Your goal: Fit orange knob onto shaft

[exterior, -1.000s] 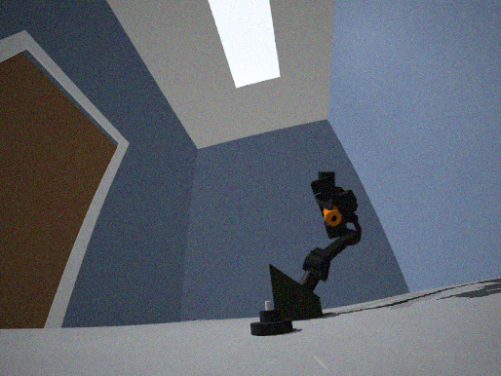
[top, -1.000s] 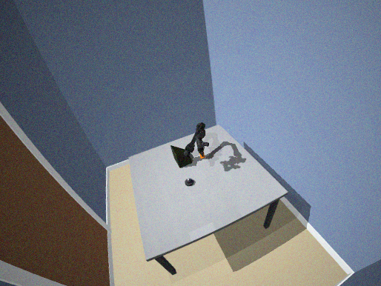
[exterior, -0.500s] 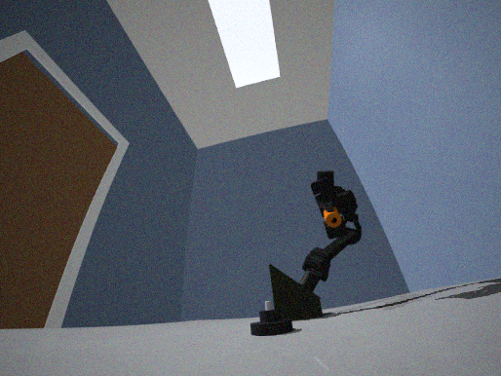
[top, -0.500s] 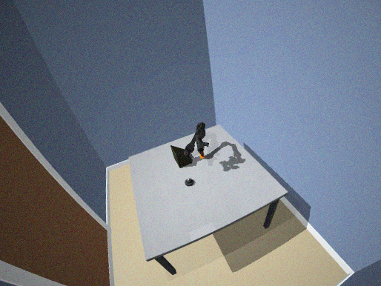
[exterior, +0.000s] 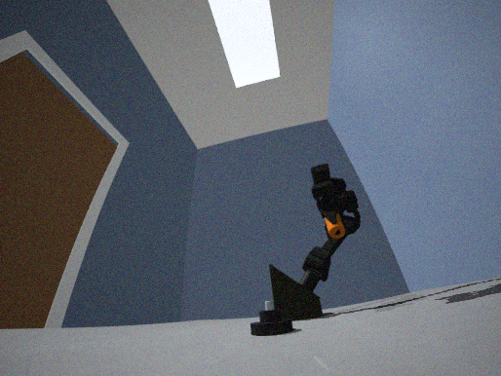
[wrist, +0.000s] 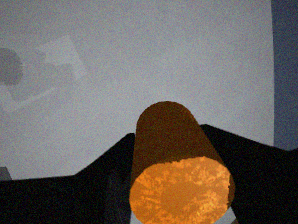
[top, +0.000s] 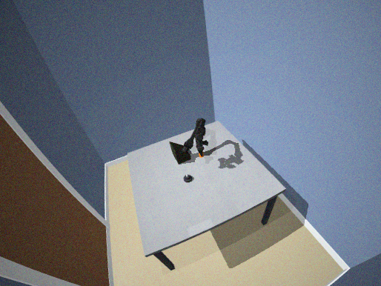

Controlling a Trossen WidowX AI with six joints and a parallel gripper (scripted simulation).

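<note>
The orange knob is 3 cm above my gripper tip, 2 cm behind it and 1 cm to the left of it. The rest, counted from my gripper tip: round pedestal 19 cm to the right, 17 cm below, 2 cm ahead.
</note>
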